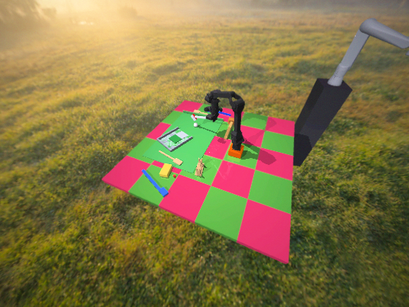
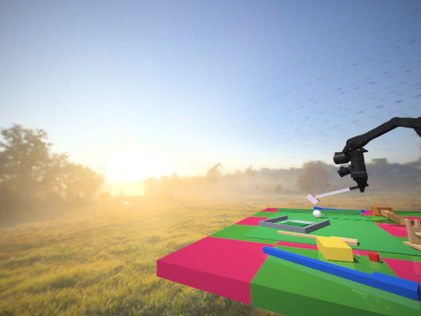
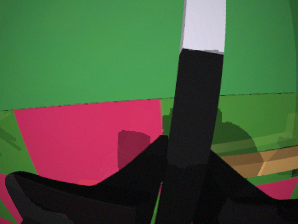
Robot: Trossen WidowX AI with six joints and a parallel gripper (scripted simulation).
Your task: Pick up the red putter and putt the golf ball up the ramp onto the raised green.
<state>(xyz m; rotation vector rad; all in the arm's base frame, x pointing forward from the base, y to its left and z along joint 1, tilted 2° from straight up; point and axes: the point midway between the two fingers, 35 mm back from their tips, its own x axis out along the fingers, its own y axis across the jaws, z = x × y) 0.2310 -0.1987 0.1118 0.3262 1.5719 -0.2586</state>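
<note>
My gripper tip is 110 mm short of the red putter and 40 mm to the left of it. The rest, counted from my gripper tip: white golf ball: 200 mm ahead, 120 mm below, 80 mm to the right; small red piece: 540 mm to the left, 190 mm ahead, 130 mm below; yellow block: 510 mm to the left, 270 mm ahead, 130 mm below.
</note>
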